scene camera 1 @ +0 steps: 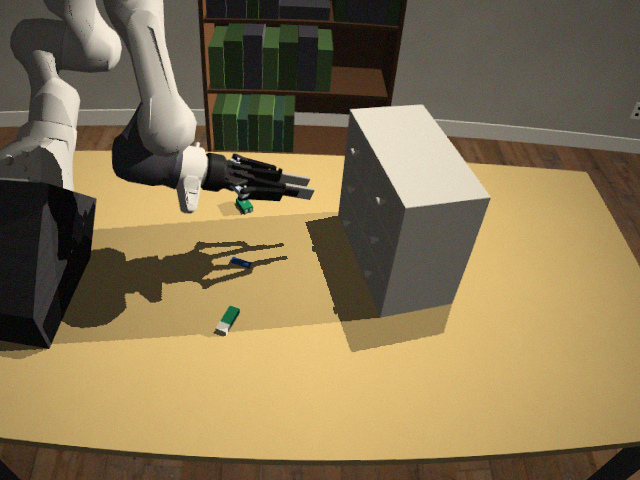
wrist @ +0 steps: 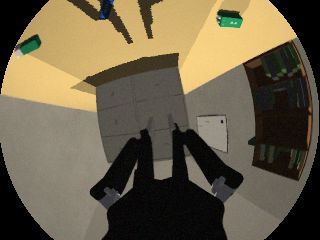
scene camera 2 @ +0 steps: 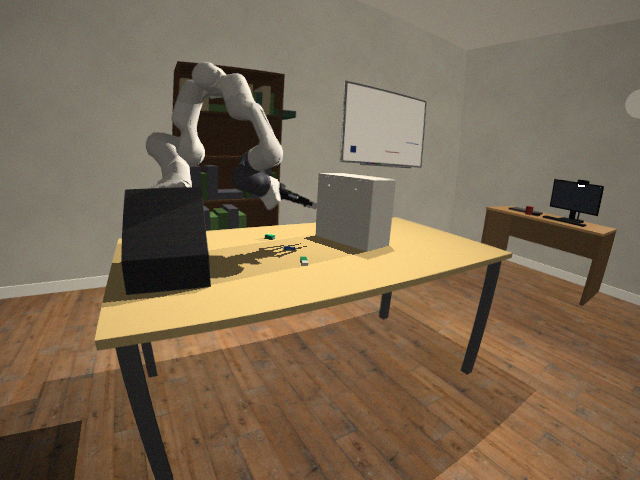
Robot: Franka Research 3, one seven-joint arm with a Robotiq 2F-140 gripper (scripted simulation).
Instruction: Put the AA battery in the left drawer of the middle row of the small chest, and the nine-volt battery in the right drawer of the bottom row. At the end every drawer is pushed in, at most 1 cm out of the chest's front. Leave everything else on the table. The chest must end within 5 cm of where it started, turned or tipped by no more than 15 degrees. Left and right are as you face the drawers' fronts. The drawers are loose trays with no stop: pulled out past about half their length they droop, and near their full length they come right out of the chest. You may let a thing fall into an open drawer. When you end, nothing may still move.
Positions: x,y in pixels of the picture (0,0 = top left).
Scene:
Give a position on a chest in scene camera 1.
444,203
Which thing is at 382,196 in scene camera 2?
A chest.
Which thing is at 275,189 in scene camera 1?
My gripper.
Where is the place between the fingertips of my gripper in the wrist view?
At 161,121

